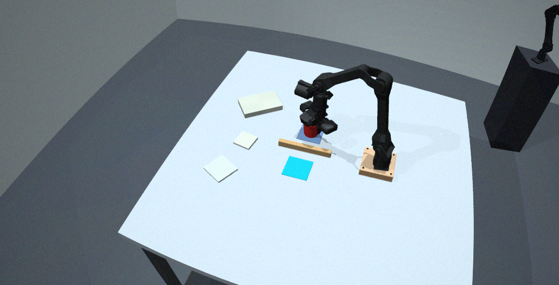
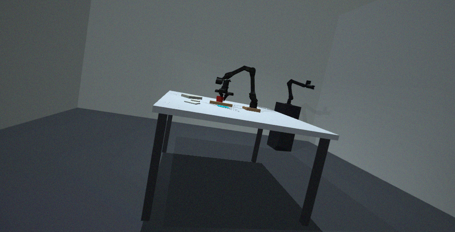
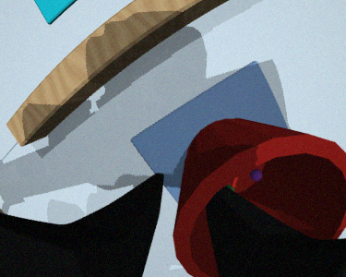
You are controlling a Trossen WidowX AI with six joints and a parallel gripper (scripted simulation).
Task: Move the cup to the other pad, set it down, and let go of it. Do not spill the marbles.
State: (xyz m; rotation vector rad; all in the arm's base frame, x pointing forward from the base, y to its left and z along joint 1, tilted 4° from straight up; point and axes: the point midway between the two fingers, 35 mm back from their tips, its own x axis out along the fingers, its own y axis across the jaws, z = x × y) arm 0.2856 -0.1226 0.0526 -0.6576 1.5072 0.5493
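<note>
The bright cyan pad is 5 cm ahead of my gripper tip, 18 cm to the left of it and 4 cm below it. From my gripper tip the other things lie so: red cup 3 cm ahead, 2 cm to the right; white block 28 cm ahead, 15 cm to the right, 2 cm below; wooden bar 4 cm ahead, 8 cm to the left, 3 cm below.
</note>
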